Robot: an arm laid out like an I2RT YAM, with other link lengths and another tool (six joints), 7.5 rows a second.
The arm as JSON. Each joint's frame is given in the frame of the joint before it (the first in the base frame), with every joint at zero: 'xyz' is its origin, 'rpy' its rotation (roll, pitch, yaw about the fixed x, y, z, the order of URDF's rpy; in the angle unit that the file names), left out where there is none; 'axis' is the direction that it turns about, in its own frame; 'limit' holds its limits. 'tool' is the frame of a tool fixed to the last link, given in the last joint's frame.
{
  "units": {
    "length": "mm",
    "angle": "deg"
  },
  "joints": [
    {
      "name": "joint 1",
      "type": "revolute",
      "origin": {
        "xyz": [
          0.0,
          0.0,
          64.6
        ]
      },
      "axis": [
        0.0,
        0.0,
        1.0
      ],
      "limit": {
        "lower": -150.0,
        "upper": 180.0
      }
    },
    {
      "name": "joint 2",
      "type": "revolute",
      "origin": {
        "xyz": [
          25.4,
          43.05,
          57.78
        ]
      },
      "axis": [
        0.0,
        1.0,
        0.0
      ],
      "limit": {
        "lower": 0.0,
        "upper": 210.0
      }
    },
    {
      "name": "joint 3",
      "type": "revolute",
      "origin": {
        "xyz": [
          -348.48,
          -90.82,
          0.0
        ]
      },
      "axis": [
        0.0,
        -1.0,
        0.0
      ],
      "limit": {
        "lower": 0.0,
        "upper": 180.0
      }
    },
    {
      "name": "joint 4",
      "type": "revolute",
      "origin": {
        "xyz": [
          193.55,
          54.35,
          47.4
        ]
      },
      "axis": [
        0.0,
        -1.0,
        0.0
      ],
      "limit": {
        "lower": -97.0,
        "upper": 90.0
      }
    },
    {
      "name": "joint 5",
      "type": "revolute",
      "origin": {
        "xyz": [
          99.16,
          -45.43,
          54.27
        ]
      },
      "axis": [
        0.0,
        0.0,
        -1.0
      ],
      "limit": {
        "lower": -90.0,
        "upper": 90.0
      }
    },
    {
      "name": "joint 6",
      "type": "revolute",
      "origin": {
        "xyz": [
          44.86,
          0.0,
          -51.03
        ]
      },
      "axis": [
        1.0,
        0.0,
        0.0
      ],
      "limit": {
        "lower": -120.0,
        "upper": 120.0
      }
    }
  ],
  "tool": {
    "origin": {
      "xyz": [
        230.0,
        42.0,
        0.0
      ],
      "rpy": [
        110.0,
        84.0,
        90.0
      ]
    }
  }
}
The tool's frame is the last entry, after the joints.
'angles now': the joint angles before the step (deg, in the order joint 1, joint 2, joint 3, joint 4, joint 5, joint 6). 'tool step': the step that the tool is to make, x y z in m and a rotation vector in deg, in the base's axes. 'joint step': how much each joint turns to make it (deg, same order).
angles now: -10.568 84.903 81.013 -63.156 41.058 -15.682
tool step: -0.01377 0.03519 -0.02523 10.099 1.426 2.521
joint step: -2.776 -0.940 -0.001 -3.453 -10.863 -1.683
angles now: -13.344 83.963 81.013 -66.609 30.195 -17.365
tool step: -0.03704 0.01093 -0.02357 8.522 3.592 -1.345
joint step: -7.932 0.197 -0.854 -2.994 -8.785 -4.436
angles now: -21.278 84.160 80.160 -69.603 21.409 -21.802
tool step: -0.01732 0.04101 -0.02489 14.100 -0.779 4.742
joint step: -9.770 0.044 -3.518 0.502 -16.349 -10.885
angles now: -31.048 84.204 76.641 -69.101 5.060 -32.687
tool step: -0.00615 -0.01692 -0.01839 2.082 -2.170 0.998
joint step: -8.459 0.896 -5.115 6.951 -5.137 -8.482
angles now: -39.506 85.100 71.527 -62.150 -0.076 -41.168
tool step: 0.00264 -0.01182 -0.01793 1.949 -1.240 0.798
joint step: -4.590 2.820 -2.950 5.245 -3.519 -4.676
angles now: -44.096 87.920 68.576 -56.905 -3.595 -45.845
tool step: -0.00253 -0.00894 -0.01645 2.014 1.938 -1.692
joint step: -1.748 3.978 -0.066 1.247 -0.066 -0.043
